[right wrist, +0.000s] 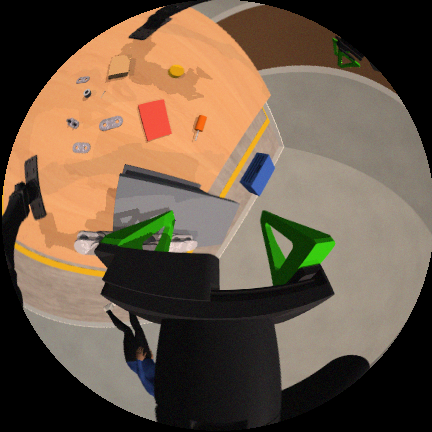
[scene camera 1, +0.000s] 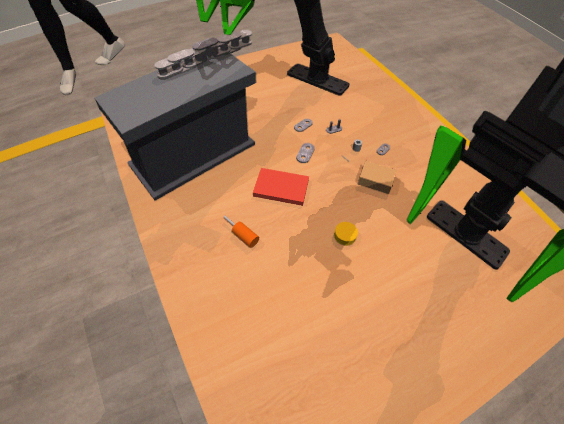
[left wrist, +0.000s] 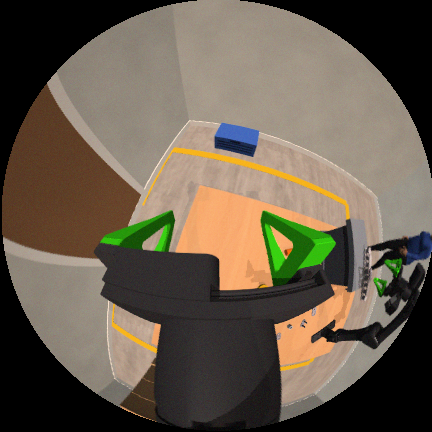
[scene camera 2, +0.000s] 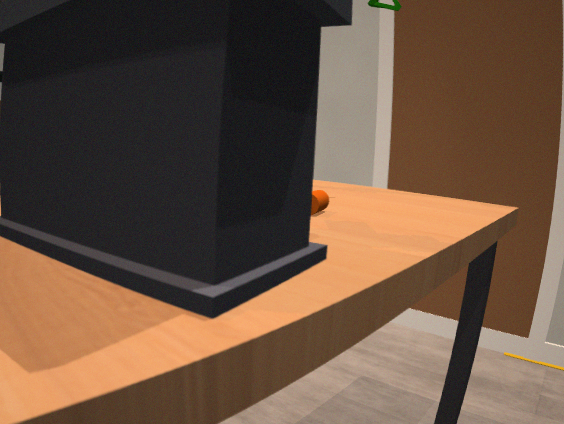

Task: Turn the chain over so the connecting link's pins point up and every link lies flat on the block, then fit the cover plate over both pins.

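Where they show: left gripper, fingertip midpoint: point(scene camera 1: 457, 260) point(left wrist: 217, 214) point(scene camera 2: 396, 1); right gripper, fingertip midpoint: point(right wrist: 217, 214) point(scene camera 1: 216, 28) point(left wrist: 378, 270); left arm's base, link origin: point(scene camera 1: 467, 234); right arm's base, link origin: point(scene camera 1: 317, 80) point(left wrist: 323, 330).
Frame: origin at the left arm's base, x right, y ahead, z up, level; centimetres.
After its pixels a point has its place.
Observation:
The grey chain point(scene camera 1: 187, 56) {x 65.6, y 26.7, z 25.4 cm} point(left wrist: 366, 272) {x 65.4, y 22.4, z 24.2 cm} point(right wrist: 87, 242) lies along the far edge of the dark block's top point(scene camera 1: 150, 102) {x 61.4, y 39.3, z 22.0 cm} point(left wrist: 357, 250) {x 59.9, y 33.6, z 22.0 cm} point(right wrist: 200, 210) {x 60.0, y 34.3, z 22.0 cm}, one end past the block's edge. Which way its pins point is too small to tell. On the table lie loose two-hole plates, a larger plate point(scene camera 1: 305, 152) {x 43.5, y 9.9, z 0.5 cm} point(right wrist: 111, 123) {x 43.7, y 10.2, z 0.5 cm}, another plate point(scene camera 1: 303, 125) {x 51.2, y 2.6, z 0.4 cm} point(right wrist: 81, 147) {x 51.6, y 2.6, z 0.4 cm} and a small plate point(scene camera 1: 383, 149) {x 30.3, y -6.9, z 0.3 cm} point(right wrist: 83, 79), near a two-pin link point(scene camera 1: 334, 126) {x 45.2, y -3.8, z 0.3 cm} point(right wrist: 73, 122) {x 44.9, y -1.5, z 3.0 cm}, pins up. My right gripper point(scene camera 1: 216, 26) {x 54.7, y 25.7, z 35.4 cm} point(right wrist: 217, 214) {x 54.7, y 25.7, z 35.4 cm} is open above the chain. My left gripper point(scene camera 1: 460, 260) {x -0.1, y 42.9, z 43.8 cm} point(left wrist: 217, 214) {x -0.1, y 42.9, z 43.8 cm} is open at the picture's right.
A red slab point(scene camera 1: 281, 186) {x 38.9, y 23.1, z 1.5 cm} point(right wrist: 154, 120) {x 39.9, y 22.7, z 1.5 cm}, orange screwdriver point(scene camera 1: 245, 234) {x 33.8, y 38.5, z 2.9 cm} point(scene camera 2: 320, 201) {x 36.2, y 39.5, z 1.9 cm}, yellow disc point(scene camera 1: 346, 233) {x 19.6, y 22.0, z 1.9 cm}, tan block point(scene camera 1: 377, 176) {x 24.6, y 4.6, z 3.0 cm} and small roller point(scene camera 1: 357, 145) {x 35.0, y -0.9, z 2.2 cm} are on the table. The right arm's base point(scene camera 1: 318, 80) {x 61.7, y -14.9, z 2.1 cm} stands beyond the plates. A person stands behind the block.

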